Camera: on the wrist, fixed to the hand. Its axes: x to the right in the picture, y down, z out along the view.
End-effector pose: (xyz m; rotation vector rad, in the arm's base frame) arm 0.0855 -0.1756 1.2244 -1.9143 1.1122 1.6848
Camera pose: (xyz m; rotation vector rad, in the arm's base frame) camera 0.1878 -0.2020 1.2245 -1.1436 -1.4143 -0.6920
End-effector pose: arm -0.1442 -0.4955 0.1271 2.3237 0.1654 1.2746
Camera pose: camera -0.2047 -0.4105 0.1432 -0.2673 2.2685 -0.2426
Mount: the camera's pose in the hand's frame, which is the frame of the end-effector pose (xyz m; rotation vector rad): 0.0063 -0.0597 -0.0869 0.1611 0.4959 -3.0614
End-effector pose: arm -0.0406 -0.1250 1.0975 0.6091 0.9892 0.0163
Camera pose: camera -0.1206 -0.1319 1.0289 1.2457 -1.2838 2.4181
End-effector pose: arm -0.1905 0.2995 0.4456 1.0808 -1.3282 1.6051
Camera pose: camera -0.1485 0.3948 0.4630 0.9871 1.1262 -0.6152
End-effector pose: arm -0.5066 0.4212 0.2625 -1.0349 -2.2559 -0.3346
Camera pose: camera -0.5166 0.3453 0.3353 2.6777 -1.1011 -1.0105
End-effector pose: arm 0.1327 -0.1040 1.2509 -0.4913 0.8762 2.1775
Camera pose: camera 0.1795 -0.1329 1.1608 -0.9779 -0.1721 -0.8398
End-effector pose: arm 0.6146 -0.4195 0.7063 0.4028 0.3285 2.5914
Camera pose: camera 0.6057 -0.3792 0.6091 -0.5250 0.4869 -0.4298
